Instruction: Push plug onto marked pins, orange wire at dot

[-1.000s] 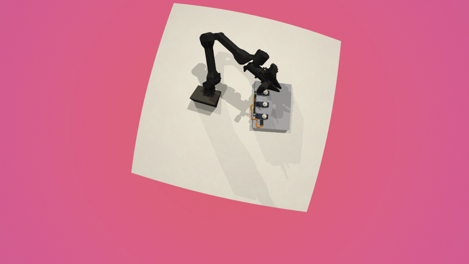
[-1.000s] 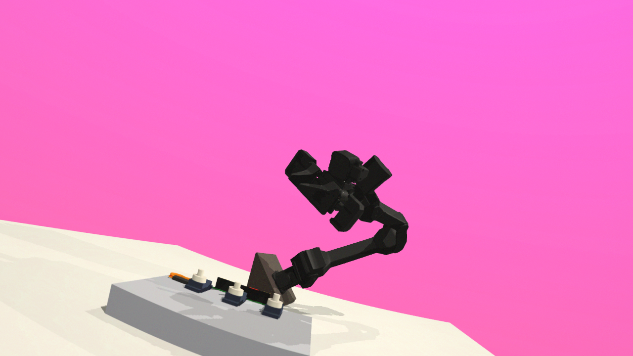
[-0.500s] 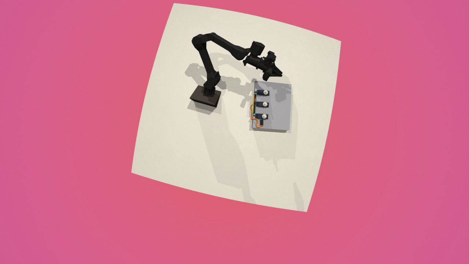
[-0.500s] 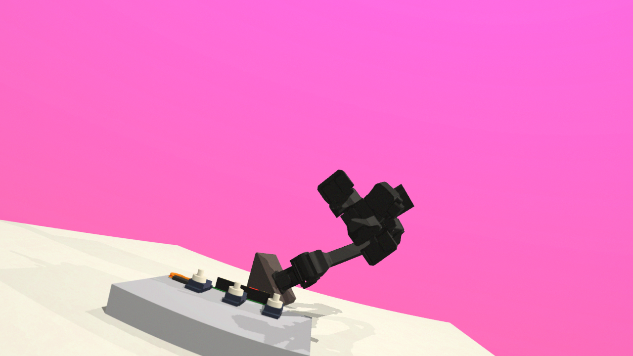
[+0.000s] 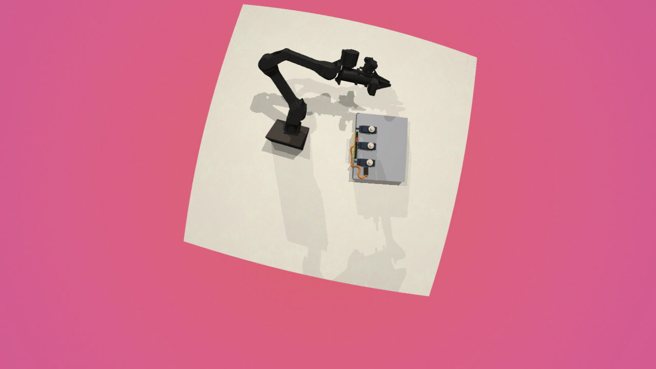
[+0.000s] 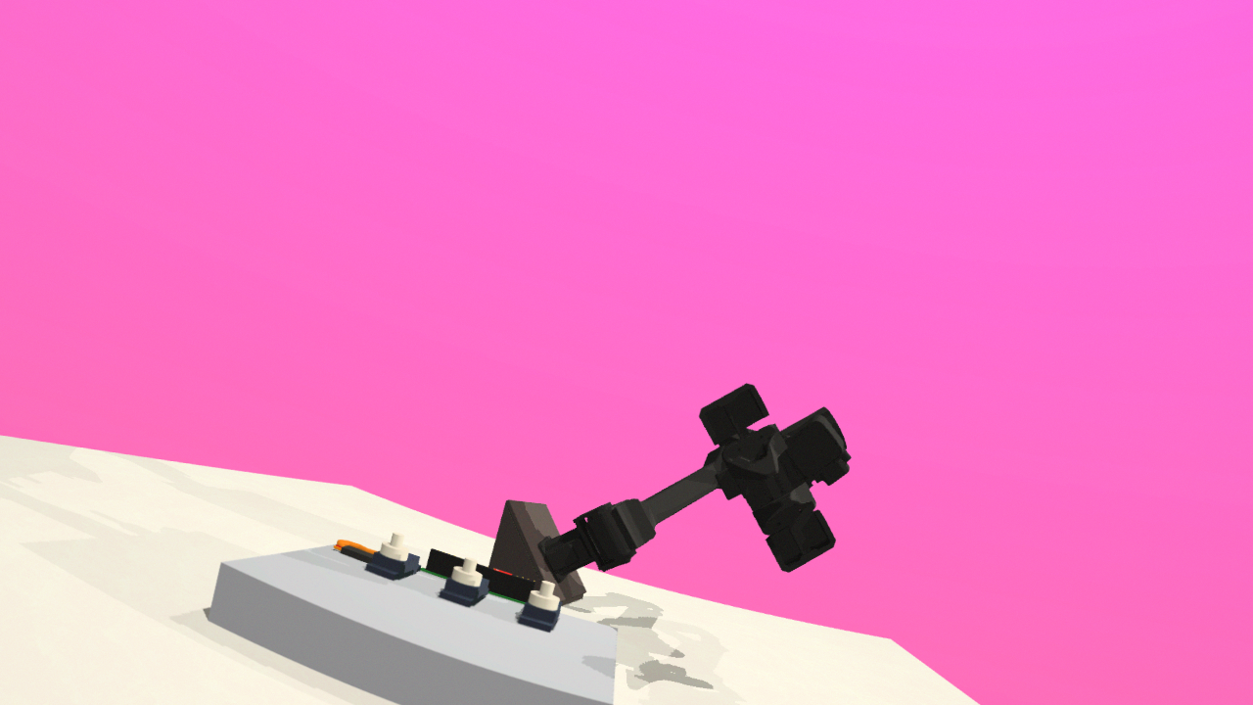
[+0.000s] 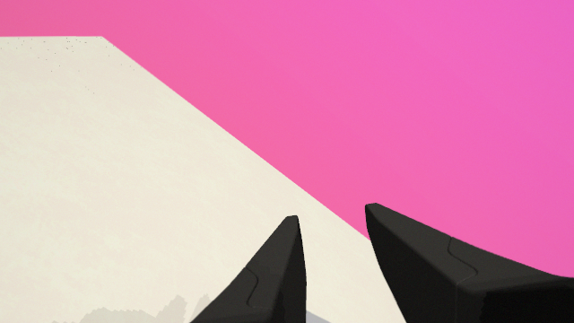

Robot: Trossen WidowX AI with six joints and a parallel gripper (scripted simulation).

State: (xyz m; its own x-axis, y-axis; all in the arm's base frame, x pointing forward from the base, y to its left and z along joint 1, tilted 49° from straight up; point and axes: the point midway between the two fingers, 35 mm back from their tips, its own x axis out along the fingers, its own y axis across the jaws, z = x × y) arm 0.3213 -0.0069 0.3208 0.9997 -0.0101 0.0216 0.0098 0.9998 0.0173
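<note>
The grey holder lies 7 cm ahead of my gripper tip, 24 cm to the right of it and 20 cm below it.
</note>
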